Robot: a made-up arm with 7 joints. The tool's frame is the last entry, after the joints. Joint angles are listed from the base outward.
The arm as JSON. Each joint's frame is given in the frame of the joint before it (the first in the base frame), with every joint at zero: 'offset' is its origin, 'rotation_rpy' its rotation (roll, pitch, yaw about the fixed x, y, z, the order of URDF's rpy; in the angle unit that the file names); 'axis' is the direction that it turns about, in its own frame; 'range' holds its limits. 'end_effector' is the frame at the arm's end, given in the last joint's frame.
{
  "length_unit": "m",
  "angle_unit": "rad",
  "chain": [
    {
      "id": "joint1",
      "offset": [
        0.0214,
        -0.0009,
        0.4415
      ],
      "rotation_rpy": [
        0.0,
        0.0,
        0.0
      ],
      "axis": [
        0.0,
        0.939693,
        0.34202
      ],
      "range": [
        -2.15,
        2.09
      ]
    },
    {
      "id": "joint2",
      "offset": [
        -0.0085,
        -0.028,
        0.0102
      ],
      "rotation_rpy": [
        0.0,
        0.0,
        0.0
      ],
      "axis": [
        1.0,
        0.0,
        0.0
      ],
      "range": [
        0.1,
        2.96
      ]
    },
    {
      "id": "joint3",
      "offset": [
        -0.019,
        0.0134,
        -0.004
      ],
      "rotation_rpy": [
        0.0,
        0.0,
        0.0
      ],
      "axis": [
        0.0,
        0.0,
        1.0
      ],
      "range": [
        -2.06,
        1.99
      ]
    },
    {
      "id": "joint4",
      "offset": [
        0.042,
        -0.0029,
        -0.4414
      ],
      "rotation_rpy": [
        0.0,
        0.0,
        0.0
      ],
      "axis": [
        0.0,
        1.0,
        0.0
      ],
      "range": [
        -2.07,
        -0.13
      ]
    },
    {
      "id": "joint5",
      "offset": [
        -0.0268,
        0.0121,
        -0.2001
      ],
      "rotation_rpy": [
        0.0,
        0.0,
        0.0
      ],
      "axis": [
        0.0,
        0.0,
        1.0
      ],
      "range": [
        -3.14,
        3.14
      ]
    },
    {
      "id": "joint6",
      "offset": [
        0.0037,
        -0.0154,
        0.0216
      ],
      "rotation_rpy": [
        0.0,
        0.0,
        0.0
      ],
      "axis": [
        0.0,
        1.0,
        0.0
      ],
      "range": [
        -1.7,
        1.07
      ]
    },
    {
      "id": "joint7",
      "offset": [
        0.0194,
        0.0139,
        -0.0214
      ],
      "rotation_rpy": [
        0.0,
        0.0,
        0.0
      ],
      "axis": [
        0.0,
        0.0,
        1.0
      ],
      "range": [
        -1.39,
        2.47
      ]
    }
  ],
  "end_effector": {
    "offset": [
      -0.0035,
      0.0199,
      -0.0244
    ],
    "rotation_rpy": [
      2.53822,
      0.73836,
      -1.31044
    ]
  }
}
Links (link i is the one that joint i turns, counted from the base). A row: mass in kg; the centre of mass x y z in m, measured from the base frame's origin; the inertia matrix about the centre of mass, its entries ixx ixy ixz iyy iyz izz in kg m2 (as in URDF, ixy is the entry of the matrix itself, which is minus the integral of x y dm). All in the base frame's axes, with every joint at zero. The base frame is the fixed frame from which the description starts. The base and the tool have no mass.
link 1: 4.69; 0.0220 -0.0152 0.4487; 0.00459 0 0 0.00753 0.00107 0.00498
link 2: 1.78; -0.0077 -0.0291 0.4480; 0.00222 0 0 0.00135 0 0.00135
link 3: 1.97; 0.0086 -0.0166 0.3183; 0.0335 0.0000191 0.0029 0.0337 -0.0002 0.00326
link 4: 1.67; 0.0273 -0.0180 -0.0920; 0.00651 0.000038 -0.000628 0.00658 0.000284 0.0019
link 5: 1.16; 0.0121 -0.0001 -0.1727; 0.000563 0 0 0.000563 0 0.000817
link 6: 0.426; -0.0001 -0.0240 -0.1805; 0.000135 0 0 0.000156 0 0.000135
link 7: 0.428; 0.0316 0.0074 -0.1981; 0.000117 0 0 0.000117 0 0.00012
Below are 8 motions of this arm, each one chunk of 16 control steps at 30 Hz.
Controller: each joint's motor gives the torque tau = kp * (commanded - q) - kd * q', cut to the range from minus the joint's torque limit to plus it. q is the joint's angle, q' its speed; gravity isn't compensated. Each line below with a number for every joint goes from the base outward.
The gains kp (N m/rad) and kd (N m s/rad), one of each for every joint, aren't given. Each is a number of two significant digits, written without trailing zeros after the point. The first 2 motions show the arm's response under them.
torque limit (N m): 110 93 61 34 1 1.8 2.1
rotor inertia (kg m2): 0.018 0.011 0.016 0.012 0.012 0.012 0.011
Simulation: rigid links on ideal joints. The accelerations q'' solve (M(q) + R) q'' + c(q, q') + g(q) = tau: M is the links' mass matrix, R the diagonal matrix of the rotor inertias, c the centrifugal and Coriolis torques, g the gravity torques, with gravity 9.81 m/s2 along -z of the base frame. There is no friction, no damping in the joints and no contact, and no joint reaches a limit. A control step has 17 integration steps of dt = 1/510 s. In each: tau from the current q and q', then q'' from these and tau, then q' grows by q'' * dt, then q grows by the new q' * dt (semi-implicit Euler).
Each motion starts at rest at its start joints. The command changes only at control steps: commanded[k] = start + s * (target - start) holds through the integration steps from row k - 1 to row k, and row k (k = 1, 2, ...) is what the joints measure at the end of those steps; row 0 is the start. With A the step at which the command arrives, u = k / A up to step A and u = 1 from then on. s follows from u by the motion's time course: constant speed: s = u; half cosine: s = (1 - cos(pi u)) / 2; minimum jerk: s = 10 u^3 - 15 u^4 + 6 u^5; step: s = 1 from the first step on.
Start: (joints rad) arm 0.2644 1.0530 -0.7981 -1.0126 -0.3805 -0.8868 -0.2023
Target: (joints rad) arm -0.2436 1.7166 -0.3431 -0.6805 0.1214 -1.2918 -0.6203
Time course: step
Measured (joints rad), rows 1 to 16:
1: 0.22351 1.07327 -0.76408 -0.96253 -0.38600 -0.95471 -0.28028
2: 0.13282 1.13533 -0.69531 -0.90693 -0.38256 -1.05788 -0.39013
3: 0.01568 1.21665 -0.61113 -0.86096 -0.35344 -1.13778 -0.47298
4: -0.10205 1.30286 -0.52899 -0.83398 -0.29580 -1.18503 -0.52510
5: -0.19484 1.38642 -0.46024 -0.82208 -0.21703 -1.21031 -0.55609
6: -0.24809 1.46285 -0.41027 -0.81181 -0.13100 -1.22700 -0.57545
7: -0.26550 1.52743 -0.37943 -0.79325 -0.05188 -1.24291 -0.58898
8: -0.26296 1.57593 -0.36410 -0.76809 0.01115 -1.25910 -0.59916
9: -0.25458 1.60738 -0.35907 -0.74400 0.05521 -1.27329 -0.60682
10: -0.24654 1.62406 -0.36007 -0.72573 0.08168 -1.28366 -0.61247
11: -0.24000 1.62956 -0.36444 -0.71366 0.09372 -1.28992 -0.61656
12: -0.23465 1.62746 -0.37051 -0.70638 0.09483 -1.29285 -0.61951
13: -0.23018 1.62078 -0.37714 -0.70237 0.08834 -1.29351 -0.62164
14: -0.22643 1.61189 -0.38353 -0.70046 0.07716 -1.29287 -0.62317
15: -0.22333 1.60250 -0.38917 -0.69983 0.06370 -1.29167 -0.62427
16: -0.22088 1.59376 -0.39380 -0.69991 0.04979 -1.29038 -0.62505
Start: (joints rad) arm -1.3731 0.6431 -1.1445 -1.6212 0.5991 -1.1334 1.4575
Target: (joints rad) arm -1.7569 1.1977 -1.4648 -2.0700 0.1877 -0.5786 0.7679
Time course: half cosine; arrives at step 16
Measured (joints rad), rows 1 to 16:
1: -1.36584 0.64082 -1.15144 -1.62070 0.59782 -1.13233 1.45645
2: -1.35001 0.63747 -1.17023 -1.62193 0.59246 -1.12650 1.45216
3: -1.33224 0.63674 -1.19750 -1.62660 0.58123 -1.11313 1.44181
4: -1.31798 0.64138 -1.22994 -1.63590 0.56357 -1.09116 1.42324
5: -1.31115 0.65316 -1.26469 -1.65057 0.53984 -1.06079 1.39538
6: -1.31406 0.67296 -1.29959 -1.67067 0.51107 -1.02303 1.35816
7: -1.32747 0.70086 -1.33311 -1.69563 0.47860 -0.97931 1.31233
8: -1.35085 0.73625 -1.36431 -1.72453 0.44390 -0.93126 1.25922
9: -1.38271 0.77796 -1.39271 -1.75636 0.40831 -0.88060 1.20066
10: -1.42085 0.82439 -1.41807 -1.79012 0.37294 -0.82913 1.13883
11: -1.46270 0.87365 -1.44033 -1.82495 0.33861 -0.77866 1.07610
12: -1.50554 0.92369 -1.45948 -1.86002 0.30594 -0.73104 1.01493
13: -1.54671 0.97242 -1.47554 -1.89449 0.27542 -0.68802 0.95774
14: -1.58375 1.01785 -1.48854 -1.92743 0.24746 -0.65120 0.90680
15: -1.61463 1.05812 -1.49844 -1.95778 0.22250 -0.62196 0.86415
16: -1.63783 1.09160 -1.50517 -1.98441 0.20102 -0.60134 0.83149
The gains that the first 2 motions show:
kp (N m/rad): 140 160 84 45 1.9 5 5.5
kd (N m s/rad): 12 19 7.1 6.6 0.29 0.41 0.51
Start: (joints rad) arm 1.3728 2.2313 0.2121 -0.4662 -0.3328 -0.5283 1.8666
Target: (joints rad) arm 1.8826 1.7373 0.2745 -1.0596 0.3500 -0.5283 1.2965
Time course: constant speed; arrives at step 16
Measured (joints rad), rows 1 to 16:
1: 1.38923 2.22948 0.21543 -0.47854 -0.32855 -0.52793 1.85980
2: 1.42017 2.22370 0.21834 -0.50795 -0.31618 -0.53050 1.84352
3: 1.45618 2.21316 0.22113 -0.54528 -0.29596 -0.53580 1.81999
4: 1.49284 2.19788 0.22383 -0.58557 -0.26938 -0.54181 1.79169
5: 1.52828 2.17830 0.22642 -0.62627 -0.23824 -0.54698 1.76052
6: 1.56191 2.15515 0.22890 -0.66622 -0.20410 -0.55061 1.72766
7: 1.59379 2.12919 0.23129 -0.70503 -0.16815 -0.55267 1.69385
8: 1.62420 2.10122 0.23368 -0.74272 -0.13117 -0.55344 1.65948
9: 1.65348 2.07193 0.23616 -0.77949 -0.09362 -0.55329 1.62479
10: 1.68193 2.04187 0.23881 -0.81559 -0.05572 -0.55259 1.58988
11: 1.70977 2.01148 0.24168 -0.85124 -0.01755 -0.55161 1.55481
12: 1.73718 1.98104 0.24483 -0.88660 0.02087 -0.55052 1.51963
13: 1.76429 1.95074 0.24826 -0.92180 0.05956 -0.54943 1.48435
14: 1.79119 1.92068 0.25198 -0.95692 0.09856 -0.54837 1.44899
15: 1.81798 1.89088 0.25595 -0.99199 0.13786 -0.54737 1.41358
16: 1.84471 1.86133 0.26014 -1.02706 0.17746 -0.54641 1.37812

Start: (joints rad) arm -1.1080 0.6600 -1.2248 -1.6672 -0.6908 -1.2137 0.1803
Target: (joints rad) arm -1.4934 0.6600 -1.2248 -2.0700 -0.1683 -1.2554 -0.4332
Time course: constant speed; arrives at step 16
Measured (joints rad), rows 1 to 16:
1: -1.10372 0.65707 -1.23337 -1.66497 -0.69161 -1.21374 0.17362
2: -1.09386 0.65098 -1.25016 -1.66593 -0.69481 -1.21401 0.15737
3: -1.08396 0.64387 -1.26952 -1.67186 -0.69883 -1.21525 0.13317
4: -1.07804 0.63698 -1.28769 -1.68205 -0.70153 -1.21740 0.10338
5: -1.07851 0.63106 -1.30241 -1.69571 -0.70096 -1.22005 0.06999
6: -1.08629 0.62642 -1.31268 -1.71206 -0.69567 -1.22279 0.03437
7: -1.10114 0.62310 -1.31847 -1.73044 -0.68488 -1.22538 -0.00255
8: -1.12197 0.62099 -1.32036 -1.75036 -0.66843 -1.22775 -0.04023
9: -1.14729 0.61984 -1.31931 -1.77152 -0.64667 -1.22994 -0.07833
10: -1.17544 0.61942 -1.31638 -1.79378 -0.62031 -1.23206 -0.11666
11: -1.20495 0.61947 -1.31256 -1.81706 -0.59029 -1.23421 -0.15512
12: -1.23461 0.61978 -1.30867 -1.84128 -0.55758 -1.23648 -0.19367
13: -1.26360 0.62021 -1.30527 -1.86634 -0.52316 -1.23890 -0.23229
14: -1.29146 0.62064 -1.30266 -1.89211 -0.48787 -1.24146 -0.27096
15: -1.31805 0.62101 -1.30093 -1.91843 -0.45239 -1.24413 -0.30969
16: -1.34348 0.62131 -1.30003 -1.94517 -0.41722 -1.24687 -0.34845

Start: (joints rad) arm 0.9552 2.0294 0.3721 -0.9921 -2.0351 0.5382 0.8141
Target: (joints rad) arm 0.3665 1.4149 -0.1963 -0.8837 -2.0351 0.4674 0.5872
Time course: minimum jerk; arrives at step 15
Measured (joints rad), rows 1 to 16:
1: 0.96292 2.02676 0.36678 -1.00235 -2.03491 0.53825 0.81351
2: 0.97148 2.01878 0.35355 -1.01838 -2.03597 0.53659 0.81057
3: 0.97143 2.00514 0.33516 -1.03232 -2.03848 0.53305 0.80521
4: 0.95812 1.98526 0.31123 -1.04202 -2.04163 0.52852 0.79725
5: 0.92961 1.95806 0.28067 -1.04657 -2.04461 0.52369 0.78622
6: 0.88626 1.92233 0.24263 -1.04528 -2.04688 0.51883 0.77181
7: 0.83059 1.87730 0.19681 -1.03769 -2.04813 0.51377 0.75404
8: 0.76684 1.82294 0.14360 -1.02408 -2.04835 0.50802 0.73335
9: 0.70012 1.76017 0.08428 -1.00572 -2.04781 0.50096 0.71045
10: 0.63537 1.69087 0.02113 -0.98481 -2.04696 0.49206 0.68630
11: 0.57647 1.61781 -0.04255 -0.96418 -2.04635 0.48123 0.66206
12: 0.52589 1.54450 -0.10282 -0.94664 -2.04644 0.46900 0.63905
13: 0.48464 1.47489 -0.15581 -0.93422 -2.04741 0.45649 0.61860
14: 0.45265 1.41275 -0.19860 -0.92752 -2.04916 0.44509 0.60183
15: 0.42880 1.36107 -0.23010 -0.92548 -2.05130 0.43607 0.58928
16: 0.41104 1.32125 -0.25134 -0.92581 -2.05337 0.43012 0.58074

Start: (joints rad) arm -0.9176 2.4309 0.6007 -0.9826 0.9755 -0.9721 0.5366
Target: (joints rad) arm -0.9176 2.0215 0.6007 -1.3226 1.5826 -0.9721 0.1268
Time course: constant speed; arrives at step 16
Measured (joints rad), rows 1 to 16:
1: -0.92806 2.42477 0.60223 -0.99429 0.97525 -0.97421 0.53144
2: -0.94576 2.41286 0.60742 -1.00434 0.97835 -0.98017 0.51842
3: -0.96446 2.39703 0.61402 -1.01286 0.98958 -0.98697 0.49952
4: -0.98069 2.37824 0.62029 -1.02161 1.00949 -0.99293 0.47706
5: -0.99266 2.35710 0.62521 -1.03172 1.03651 -0.99743 0.45275
6: -0.99987 2.33402 0.62826 -1.04374 1.06841 -1.00038 0.42764
7: -1.00272 2.30932 0.62941 -1.05779 1.10313 -1.00193 0.40231
8: -1.00209 2.28326 0.62888 -1.07371 1.13914 -1.00237 0.37701
9: -0.99904 2.25610 0.62711 -1.09118 1.17546 -1.00203 0.35181
10: -0.99457 2.22808 0.62455 -1.10979 1.21166 -1.00122 0.32668
11: -0.98949 2.19946 0.62163 -1.12922 1.24764 -1.00023 0.30157
12: -0.98432 2.17047 0.61868 -1.14916 1.28348 -0.99927 0.27642
13: -0.97935 2.14133 0.61592 -1.16944 1.31935 -0.99846 0.25118
14: -0.97472 2.11222 0.61347 -1.18995 1.35539 -0.99788 0.22586
15: -0.97040 2.08328 0.61136 -1.21064 1.39166 -0.99752 0.20044
16: -0.96636 2.05458 0.60957 -1.23152 1.42820 -0.99733 0.17496

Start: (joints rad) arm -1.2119 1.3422 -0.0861 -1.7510 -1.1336 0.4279 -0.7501
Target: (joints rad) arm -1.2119 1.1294 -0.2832 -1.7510 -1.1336 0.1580 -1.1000
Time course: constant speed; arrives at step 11
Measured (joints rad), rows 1 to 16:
1: -1.20385 1.33837 -0.09004 -1.75537 -1.13322 0.42451 -0.75498
2: -1.19189 1.32729 -0.10357 -1.75882 -1.13278 0.41297 -0.76805
3: -1.18053 1.31001 -0.12372 -1.76032 -1.13314 0.39370 -0.78854
4: -1.17026 1.28866 -0.14760 -1.76057 -1.13452 0.36907 -0.81426
5: -1.16107 1.26513 -0.17304 -1.76005 -1.13679 0.34147 -0.84324
6: -1.15297 1.24079 -0.19860 -1.75904 -1.13968 0.31273 -0.87405
7: -1.14597 1.21655 -0.22344 -1.75779 -1.14288 0.28398 -0.90581
8: -1.14006 1.19295 -0.24714 -1.75642 -1.14613 0.25582 -0.93797
9: -1.13517 1.17022 -0.26960 -1.75501 -1.14921 0.22847 -0.97025
10: -1.13121 1.14842 -0.29089 -1.75362 -1.15200 0.20191 -1.00249
11: -1.12805 1.12746 -0.31120 -1.75225 -1.15443 0.17604 -1.03465
12: -1.12472 1.10846 -0.32845 -1.75131 -1.15681 0.15396 -1.06126
13: -1.12118 1.09299 -0.34161 -1.75064 -1.15914 0.13818 -1.07964
14: -1.11796 1.08142 -0.35069 -1.74998 -1.16123 0.12836 -1.09136
15: -1.11552 1.07345 -0.35621 -1.74928 -1.16294 0.12315 -1.09848
16: -1.11406 1.06846 -0.35889 -1.74856 -1.16420 0.12108 -1.10264

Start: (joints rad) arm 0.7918 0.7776 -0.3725 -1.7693 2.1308 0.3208 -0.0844
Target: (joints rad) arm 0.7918 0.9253 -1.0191 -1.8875 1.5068 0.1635 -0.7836
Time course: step
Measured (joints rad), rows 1 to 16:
1: 0.76024 0.82610 -0.55304 -1.77576 2.08789 0.28152 -0.19409
2: 0.73711 0.84186 -0.70150 -1.78681 2.00076 0.23286 -0.37815
3: 0.72836 0.84221 -0.80933 -1.79610 1.90467 0.19786 -0.52720
4: 0.72989 0.83897 -0.88523 -1.80329 1.81687 0.17911 -0.62737
5: 0.73622 0.83698 -0.93703 -1.80864 1.74399 0.17199 -0.68960
6: 0.74311 0.83748 -0.97098 -1.81250 1.68693 0.17094 -0.72681
7: 0.74804 0.84011 -0.99191 -1.81521 1.64400 0.17189 -0.74868
8: 0.75001 0.84407 -1.00361 -1.81707 1.61259 0.17267 -0.76151
9: 0.74912 0.84854 -1.00901 -1.81836 1.59004 0.17246 -0.76912
10: 0.74606 0.85290 -1.01044 -1.81928 1.57406 0.17130 -0.77373
11: 0.74179 0.85680 -1.00962 -1.81998 1.56281 0.16956 -0.77661
12: 0.73721 0.86004 -1.00781 -1.82056 1.55493 0.16767 -0.77846
13: 0.73302 0.86257 -1.00585 -1.82107 1.54944 0.16597 -0.77967
14: 0.72968 0.86445 -1.00424 -1.82150 1.54566 0.16466 -0.78045
15: 0.72737 0.86574 -1.00320 -1.82187 1.54312 0.16383 -0.78092
16: 0.72607 0.86656 -1.00274 -1.82217 1.54148 0.16346 -0.78118

